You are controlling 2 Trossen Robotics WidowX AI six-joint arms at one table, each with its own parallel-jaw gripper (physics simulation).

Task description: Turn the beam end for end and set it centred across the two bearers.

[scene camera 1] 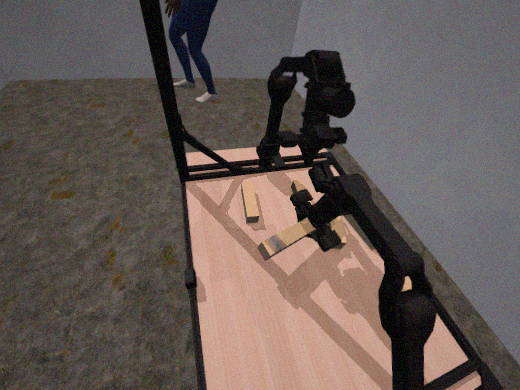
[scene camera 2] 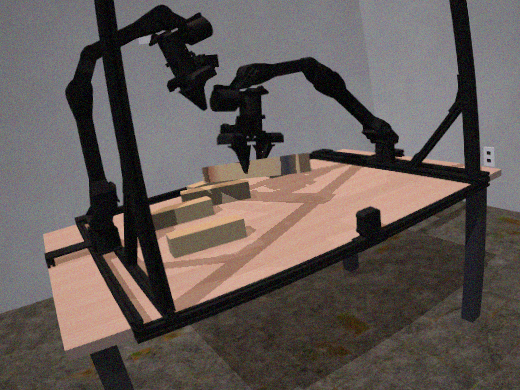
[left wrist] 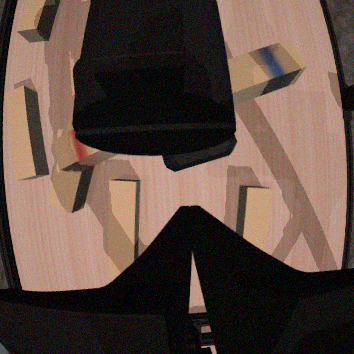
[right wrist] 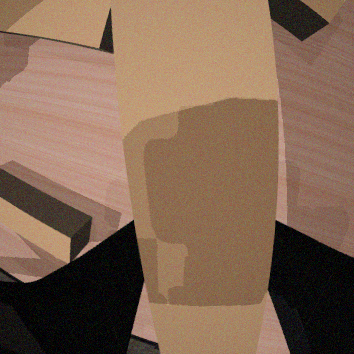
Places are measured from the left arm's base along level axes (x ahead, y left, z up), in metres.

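Pixels of known places: left gripper, fingertip midpoint: [scene camera 1: 307,167] [scene camera 2: 205,109] [left wrist: 188,214]; right gripper, fingertip midpoint: [scene camera 1: 303,229] [scene camera 2: 252,172] [right wrist: 201,222]; left arm's base, link origin: [scene camera 1: 264,163] [scene camera 2: 106,249]; right arm's base, link origin: [scene camera 2: 386,161].
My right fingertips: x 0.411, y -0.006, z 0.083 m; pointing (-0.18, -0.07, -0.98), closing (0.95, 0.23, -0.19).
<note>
For each thing: its top centre in the pictures, then the offset to it from my right fingertips. Level surfaces: height alone.
- slanted block, top centre: [left wrist: 72,150] [scene camera 2: 213,186] [scene camera 1: 335,218] 0.042 m back, 0.171 m left, 0.052 m down
- more, top centre: [left wrist: 34,3] 0.271 m ahead, 0.274 m left, 0.055 m down
- table, surface height: 0.102 m down
The beam [scene camera 1: 295,233] [scene camera 2: 225,172] [left wrist: 245,75] [right wrist: 200,75] is a long pale bar with a blue band near one end and a red band near the other. My right gripper [scene camera 1: 315,223] [scene camera 2: 253,164] [right wrist: 201,222] is shut on it, near its middle, above the table. In scene camera 2 the blue end points right and the red end left. My left gripper [scene camera 1: 309,162] [scene camera 2: 204,108] [left wrist: 188,214] is shut and empty, high above the blocks. Two near-parallel blocks, one [scene camera 1: 250,202] [scene camera 2: 207,237] [left wrist: 255,215] and another [scene camera 1: 298,187] [scene camera 2: 192,210] [left wrist: 124,215], lie apart; which blocks are the bearers is unmarked.
A slanted block [scene camera 2: 217,191] [left wrist: 70,190] lies beside the beam's red end in the left wrist view. Another block [left wrist: 22,132] lies left of it, and one more [left wrist: 35,17] is at the top left. A black frame with posts [scene camera 2: 127,150] edges the table [scene camera 2: 300,235].
</note>
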